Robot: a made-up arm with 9 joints.
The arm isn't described. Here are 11 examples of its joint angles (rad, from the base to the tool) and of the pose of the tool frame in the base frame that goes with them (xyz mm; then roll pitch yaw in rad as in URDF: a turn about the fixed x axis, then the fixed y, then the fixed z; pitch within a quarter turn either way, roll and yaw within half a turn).
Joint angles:
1: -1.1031 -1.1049 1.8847 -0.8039 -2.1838 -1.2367 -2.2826 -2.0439 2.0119
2: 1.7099 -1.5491 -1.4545 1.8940 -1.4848 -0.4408 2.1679 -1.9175 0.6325
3: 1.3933 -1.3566 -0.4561 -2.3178 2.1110 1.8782 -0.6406 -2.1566 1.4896
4: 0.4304 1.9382 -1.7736 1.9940 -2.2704 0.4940 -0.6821 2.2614 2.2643
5: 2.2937 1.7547 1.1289 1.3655 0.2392 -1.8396 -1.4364 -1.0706 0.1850
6: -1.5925 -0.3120 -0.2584 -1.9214 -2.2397 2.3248 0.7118 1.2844 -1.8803
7: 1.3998 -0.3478 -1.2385 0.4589 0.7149 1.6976 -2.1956 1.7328 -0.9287
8: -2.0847 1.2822 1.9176 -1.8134 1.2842 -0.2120 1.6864 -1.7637 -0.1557
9: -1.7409 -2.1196 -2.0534 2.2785 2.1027 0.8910 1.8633 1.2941 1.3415
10: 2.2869 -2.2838 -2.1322 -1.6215 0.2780 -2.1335 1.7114 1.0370 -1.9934
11: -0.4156 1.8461 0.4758 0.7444 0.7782 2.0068 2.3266 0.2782 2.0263
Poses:
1: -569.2 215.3 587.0 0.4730 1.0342 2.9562
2: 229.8 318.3 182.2 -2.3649 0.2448 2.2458
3: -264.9 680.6 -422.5 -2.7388 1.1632 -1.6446
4: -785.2 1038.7 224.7 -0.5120 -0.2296 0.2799
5: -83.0 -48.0 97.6 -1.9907 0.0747 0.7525
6: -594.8 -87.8 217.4 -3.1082 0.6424 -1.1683
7: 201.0 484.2 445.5 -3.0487 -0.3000 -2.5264
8: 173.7 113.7 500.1 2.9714 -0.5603 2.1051
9: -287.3 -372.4 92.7 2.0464 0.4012 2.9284
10: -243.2 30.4 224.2 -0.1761 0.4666 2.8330
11: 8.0 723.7 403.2 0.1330 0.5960 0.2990
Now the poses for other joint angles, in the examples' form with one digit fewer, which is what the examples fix.
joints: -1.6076 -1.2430 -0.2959 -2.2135 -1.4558 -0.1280 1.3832 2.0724 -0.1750
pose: -60 14 -46 -1.318 -0.841 0.796
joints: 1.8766 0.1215 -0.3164 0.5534 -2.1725 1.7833 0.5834 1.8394 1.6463
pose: 288 522 -374 -1.669 -0.486 -1.776
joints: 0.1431 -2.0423 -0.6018 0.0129 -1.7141 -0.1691 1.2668 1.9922 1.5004
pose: -151 200 638 1.401 -0.072 -0.833
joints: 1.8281 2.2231 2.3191 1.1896 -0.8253 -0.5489 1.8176 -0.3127 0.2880
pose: -192 -112 38 2.479 -0.367 1.771
